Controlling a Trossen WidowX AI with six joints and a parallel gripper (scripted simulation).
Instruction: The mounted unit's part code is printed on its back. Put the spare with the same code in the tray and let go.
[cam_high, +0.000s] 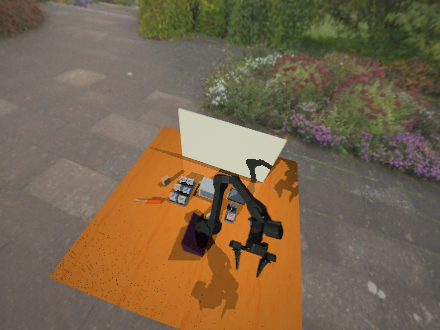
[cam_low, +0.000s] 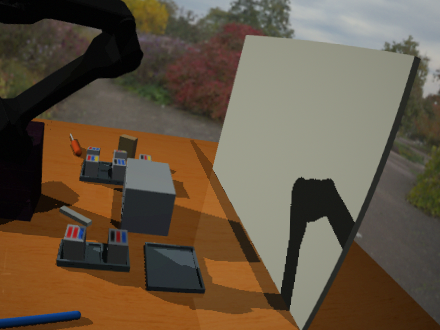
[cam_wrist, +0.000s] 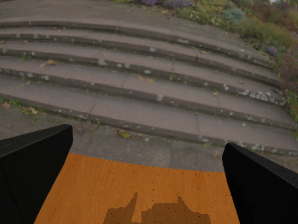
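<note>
Right now my gripper tip is 380 mm short of the grey spare, 470 mm to the right of it and 290 mm above it. From my gripper tip the other things lie so: dark tray (510 mm ahead, 130 mm to the left, 320 mm below); then blue pen (300 mm ahead, 40 mm to the right, 320 mm below); then grey bar (310 mm ahead, 250 mm to the left, 320 mm below).
</note>
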